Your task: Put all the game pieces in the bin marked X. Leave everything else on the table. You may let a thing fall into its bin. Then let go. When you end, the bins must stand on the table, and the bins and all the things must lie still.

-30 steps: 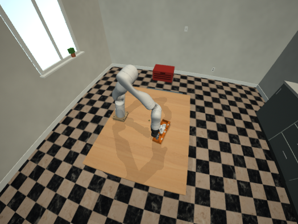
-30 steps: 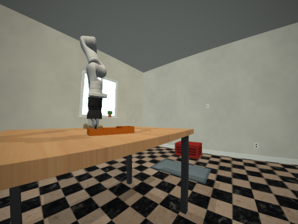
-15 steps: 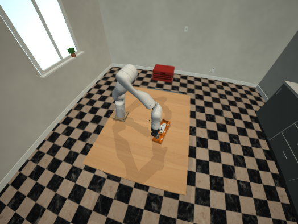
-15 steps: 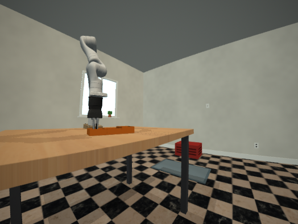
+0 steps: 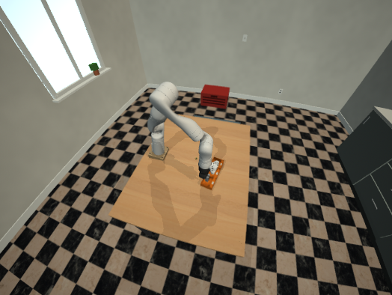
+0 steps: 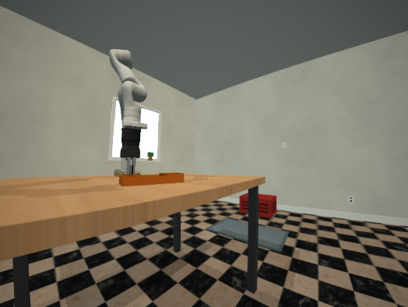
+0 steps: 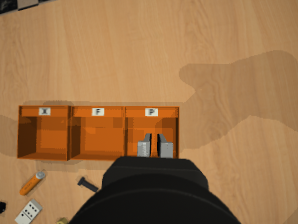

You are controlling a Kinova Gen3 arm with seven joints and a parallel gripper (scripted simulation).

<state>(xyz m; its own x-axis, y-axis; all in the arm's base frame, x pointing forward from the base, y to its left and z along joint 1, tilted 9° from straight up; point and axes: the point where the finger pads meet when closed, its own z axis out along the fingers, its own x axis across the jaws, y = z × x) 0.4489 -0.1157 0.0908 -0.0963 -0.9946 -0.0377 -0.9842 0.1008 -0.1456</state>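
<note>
The orange bin row is 90 mm to the left of my hand, 40 mm below it and 20 mm ahead of it. Also, from my hand: orange battery (230 mm to the left, 70 mm behind, 50 mm below); brass nut (170 mm to the left, 150 mm behind, 50 mm below); black screw (120 mm to the left, 80 mm behind, 50 mm below).
</note>
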